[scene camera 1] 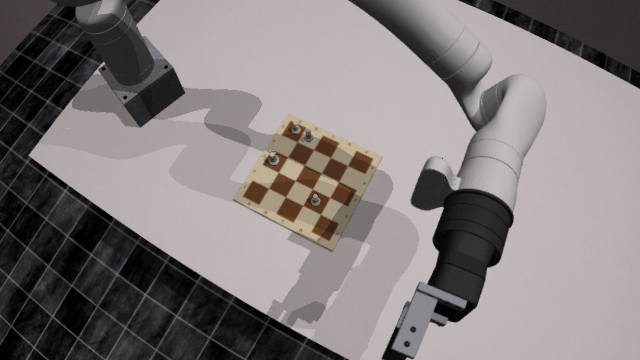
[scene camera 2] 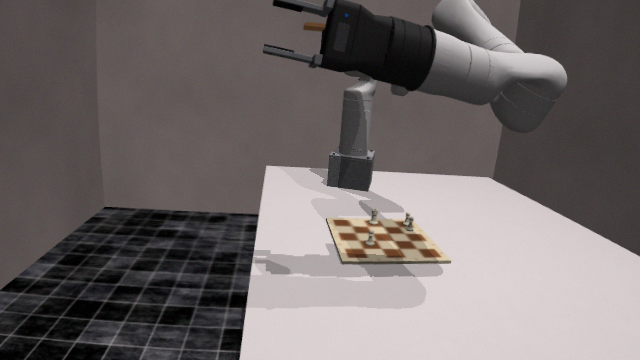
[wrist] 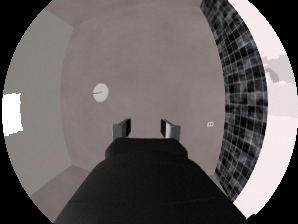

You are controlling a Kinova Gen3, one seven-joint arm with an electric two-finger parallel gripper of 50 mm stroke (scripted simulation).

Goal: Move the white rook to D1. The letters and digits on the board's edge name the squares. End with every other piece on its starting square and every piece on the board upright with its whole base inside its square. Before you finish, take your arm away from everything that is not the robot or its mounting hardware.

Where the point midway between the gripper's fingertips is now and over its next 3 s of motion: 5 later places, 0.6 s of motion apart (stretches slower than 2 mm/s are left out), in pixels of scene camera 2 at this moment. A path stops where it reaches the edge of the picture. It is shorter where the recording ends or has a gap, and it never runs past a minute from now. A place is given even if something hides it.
The gripper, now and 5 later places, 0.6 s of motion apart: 268,24; 325,108; 438,212; 472,225; 473,218; 481,188
